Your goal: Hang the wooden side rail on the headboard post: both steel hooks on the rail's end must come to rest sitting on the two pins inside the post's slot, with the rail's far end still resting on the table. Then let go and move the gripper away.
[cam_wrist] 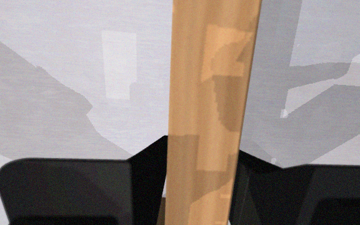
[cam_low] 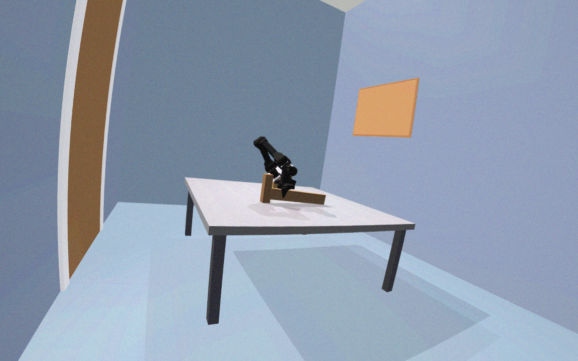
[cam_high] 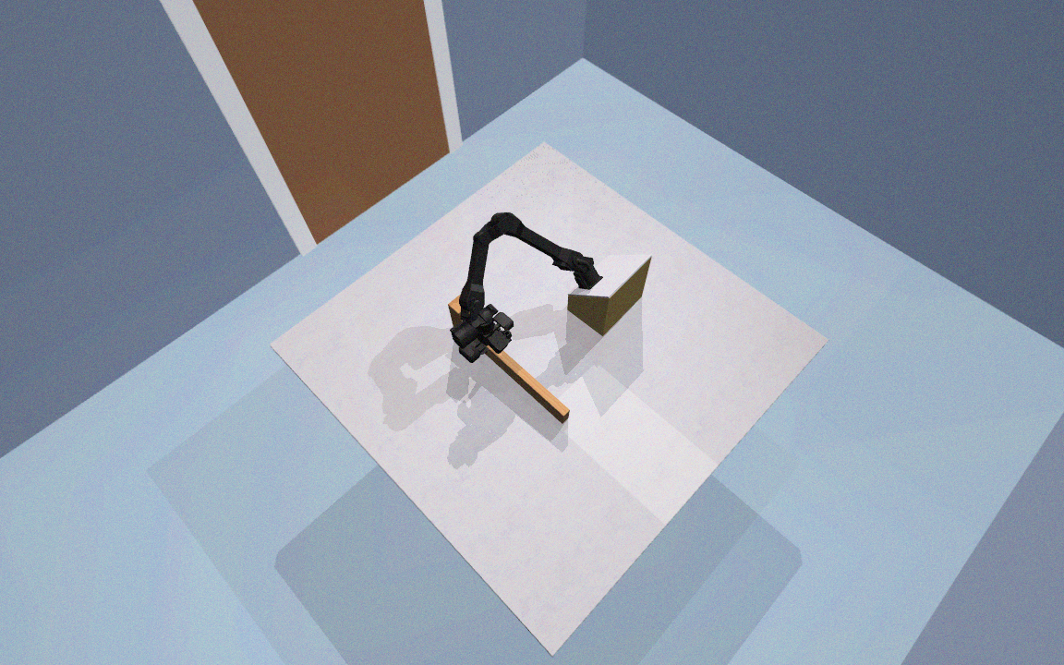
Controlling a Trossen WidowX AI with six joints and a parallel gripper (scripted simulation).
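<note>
The headboard post is 12 cm to the right of my gripper tip and 4 cm above it.
</note>
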